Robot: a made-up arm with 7 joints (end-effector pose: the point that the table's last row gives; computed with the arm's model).
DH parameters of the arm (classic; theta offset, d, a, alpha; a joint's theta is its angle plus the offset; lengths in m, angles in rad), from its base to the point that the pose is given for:
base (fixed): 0 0.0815 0 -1.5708
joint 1: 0 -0.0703 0.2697 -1.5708
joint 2: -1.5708 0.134 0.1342 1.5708
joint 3: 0 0.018 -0.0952 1.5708
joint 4: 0 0.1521 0.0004 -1.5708
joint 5: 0 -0.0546 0.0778 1.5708
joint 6: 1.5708 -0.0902 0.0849 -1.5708
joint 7: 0 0.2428 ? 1.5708
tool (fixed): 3.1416 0.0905 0 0
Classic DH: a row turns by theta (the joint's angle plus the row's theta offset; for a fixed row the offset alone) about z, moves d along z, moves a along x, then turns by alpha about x.
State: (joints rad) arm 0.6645 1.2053 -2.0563 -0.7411 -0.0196 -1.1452 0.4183
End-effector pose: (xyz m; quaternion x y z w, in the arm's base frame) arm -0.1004 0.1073 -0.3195 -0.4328 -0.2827 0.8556 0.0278
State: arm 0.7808 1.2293 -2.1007 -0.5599 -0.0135 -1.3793 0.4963
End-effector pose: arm -0.1465 0.1016 -0.2720 -0.3625 -0.2964 0.8821 0.0523
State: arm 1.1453 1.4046 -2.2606 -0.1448 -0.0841 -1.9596 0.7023
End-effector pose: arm -0.2553 0.1099 -0.1550 -0.2185 -0.2890 0.9210 0.1433
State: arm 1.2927 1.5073 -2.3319 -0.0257 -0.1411 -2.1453 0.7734
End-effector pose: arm -0.3025 0.1165 -0.1178 -0.1862 -0.2740 0.9291 0.1645
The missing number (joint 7, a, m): -0.2916
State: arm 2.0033 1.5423 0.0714 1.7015 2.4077 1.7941 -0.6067
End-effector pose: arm -0.3330 -0.3761 -0.4402 0.2756 -0.3503 -0.6481 0.6176
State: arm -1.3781 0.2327 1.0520 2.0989 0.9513 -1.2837 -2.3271
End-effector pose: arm 0.1519 -0.3033 0.5312 -0.3197 0.2075 -0.4932 0.7820
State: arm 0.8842 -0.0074 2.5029 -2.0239 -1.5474 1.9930 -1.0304
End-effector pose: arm 0.0775 0.6742 -0.4003 -0.8128 -0.1702 0.5393 0.1395
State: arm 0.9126 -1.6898 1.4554 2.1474 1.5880 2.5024 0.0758
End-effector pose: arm 0.1644 -0.1095 -0.2807 0.6044 0.1899 0.1509 0.7588
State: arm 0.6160 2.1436 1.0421 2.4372 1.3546 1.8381 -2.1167
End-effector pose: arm 0.2541 -0.2718 -0.6447 0.6136 -0.3313 -0.6547 0.2918
